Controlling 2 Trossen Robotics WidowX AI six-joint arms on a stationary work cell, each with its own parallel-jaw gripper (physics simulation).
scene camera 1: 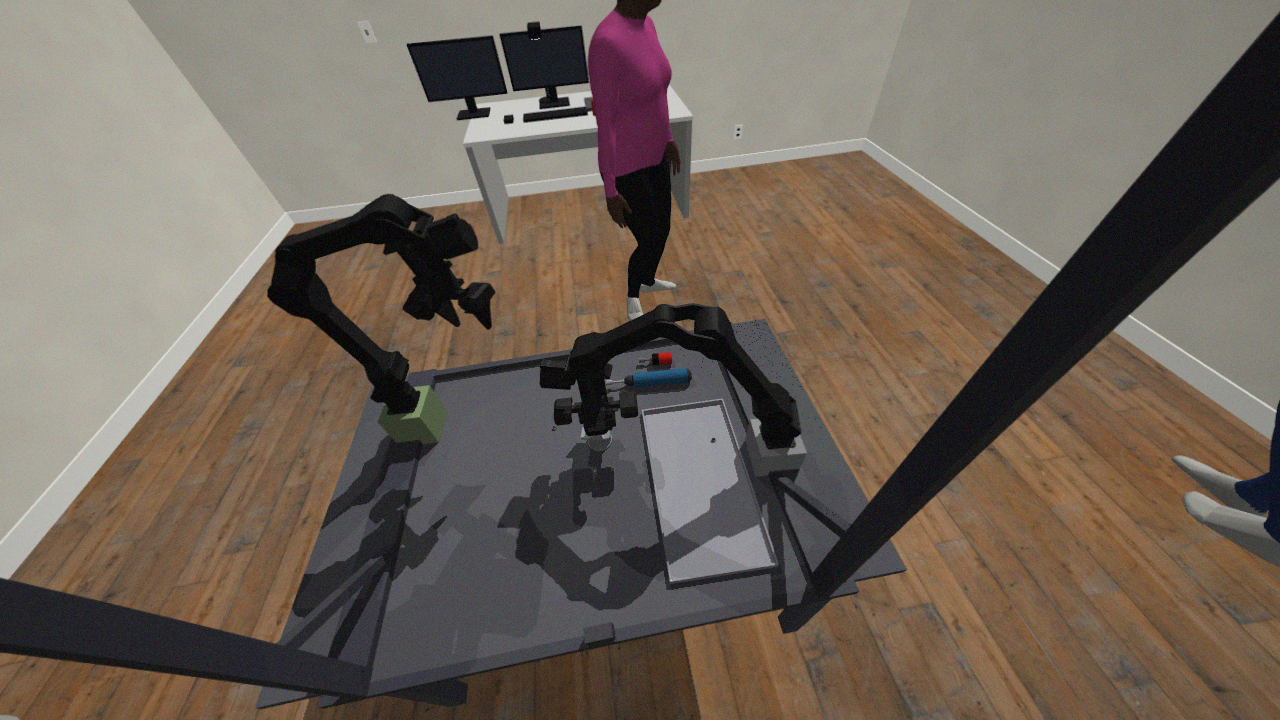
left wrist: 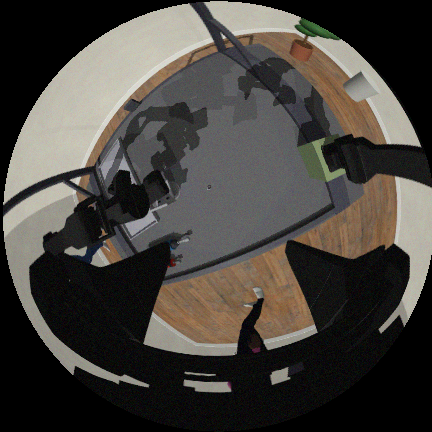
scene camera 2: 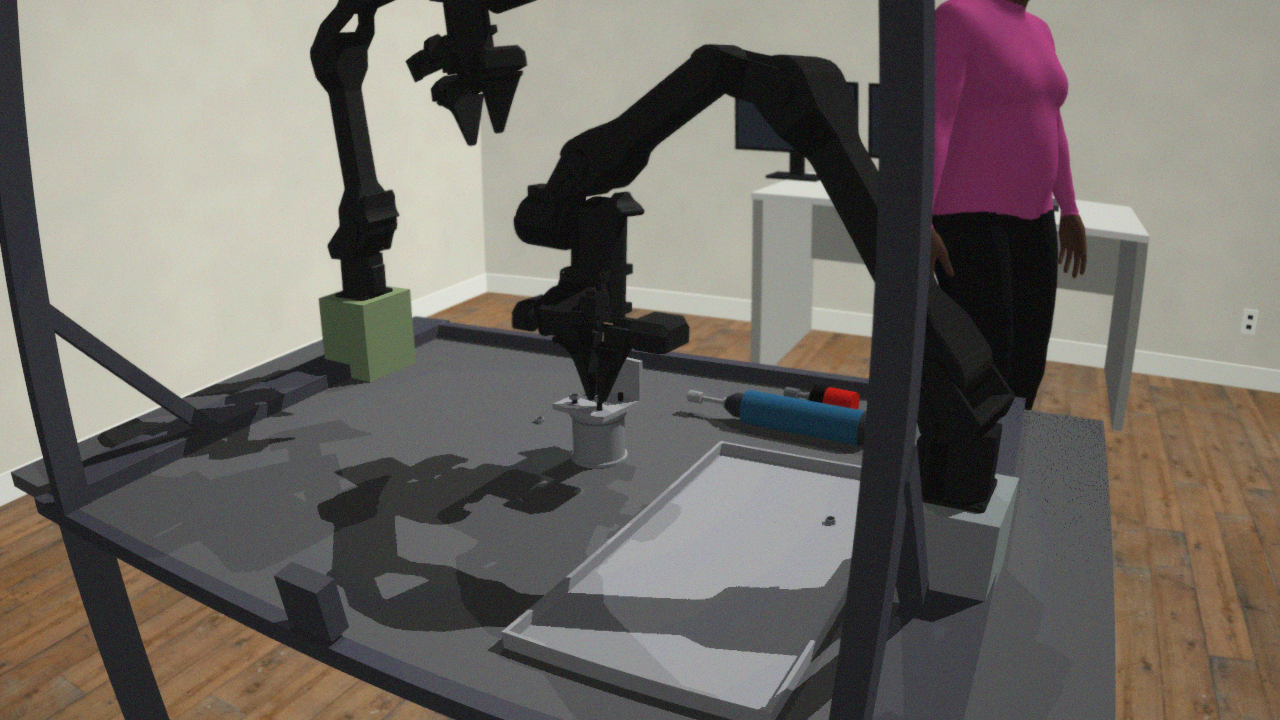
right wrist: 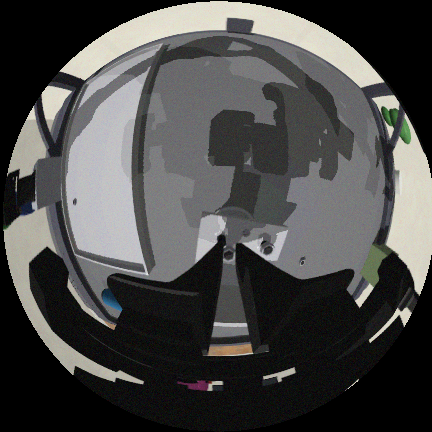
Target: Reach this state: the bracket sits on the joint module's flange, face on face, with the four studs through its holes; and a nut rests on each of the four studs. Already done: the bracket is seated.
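Where they show: left gripper, between the fingertips: (scene camera 1: 474, 327) (left wrist: 229, 248) (scene camera 2: 485, 139); right gripper, between the fingertips: (scene camera 2: 597, 400) (right wrist: 228, 248); left arm's base, origin of its link: (scene camera 1: 404, 403) (left wrist: 333, 155) (scene camera 2: 364, 293); right arm's base, origin of its link: (scene camera 1: 777, 435) (scene camera 2: 955, 490).
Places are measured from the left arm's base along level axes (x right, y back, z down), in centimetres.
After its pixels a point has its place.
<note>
The pale bracket (scene camera 2: 633, 380) @[x 7.7, y -50.2, z 2.6 cm] (right wrist: 207, 245) @[x 11.5, y -49.6, z 4.8 cm] sits on the grey joint module (scene camera 2: 599, 440) @[x 12.5, y -48.7, z 8.2 cm], its studs up through the plate. One nut (right wrist: 268, 248) @[x 11.8, y -45.1, z 3.8 cm] (scene camera 2: 574, 397) @[x 12.0, y -45.3, z 4.0 cm] is on a stud. My right gripper (scene camera 1: 597, 431) @[x 11.7, y -48.1, z 4.0 cm] (scene camera 2: 600, 401) @[x 11.7, y -48.1, z 4.0 cm] (right wrist: 228, 248) @[x 11.7, y -48.1, z 4.0 cm] points down close over the plate, shut on a second nut (right wrist: 228, 254) @[x 11.4, y -48.1, z 3.7 cm]; whether that nut touches a stud is unclear. A third nut (scene camera 1: 554, 428) @[x 5.1, y -35.3, z 11.0 cm] (scene camera 2: 537, 419) @[x 5.4, y -35.2, z 10.9 cm] (left wrist: 209, 187) @[x 4.7, y -34.9, z 10.9 cm] (right wrist: 302, 261) @[x 5.1, y -35.2, z 10.9 cm] lies on the table, a fourth nut (scene camera 1: 713, 439) @[x 14.2, y -75.6, z 10.5 cm] (scene camera 2: 829, 520) @[x 14.6, y -75.7, z 10.5 cm] (right wrist: 75, 201) @[x 14.1, y -75.0, z 10.8 cm] in the tray. My left gripper (scene camera 1: 472, 324) @[x 0.5, y -25.1, z -22.7 cm] (scene camera 2: 486, 137) @[x 0.5, y -25.1, z -22.7 cm] (left wrist: 229, 248) @[x 0.5, y -25.1, z -22.7 cm] is open and empty, high up.
The shallow white tray (scene camera 1: 680, 465) @[x 20.0, y -66.3, z 11.0 cm] (scene camera 2: 680, 537) @[x 23.0, y -63.9, z 11.0 cm] (right wrist: 100, 175) @[x 17.8, y -66.2, z 11.0 cm] lies right of the module in the scene views. A blue-handled tool (scene camera 1: 661, 377) @[x -5.4, y -65.1, z 7.7 cm] (scene camera 2: 801, 417) @[x -4.8, y -65.3, z 8.6 cm] and a red one (scene camera 1: 663, 359) @[x -12.9, y -66.7, z 8.6 cm] (scene camera 2: 841, 397) @[x -12.9, y -67.7, z 8.4 cm] lie behind it. Dark frame posts (scene camera 2: 881, 358) @[x 50.8, y -88.4, z -18.3 cm] rise at the table's sides.
</note>
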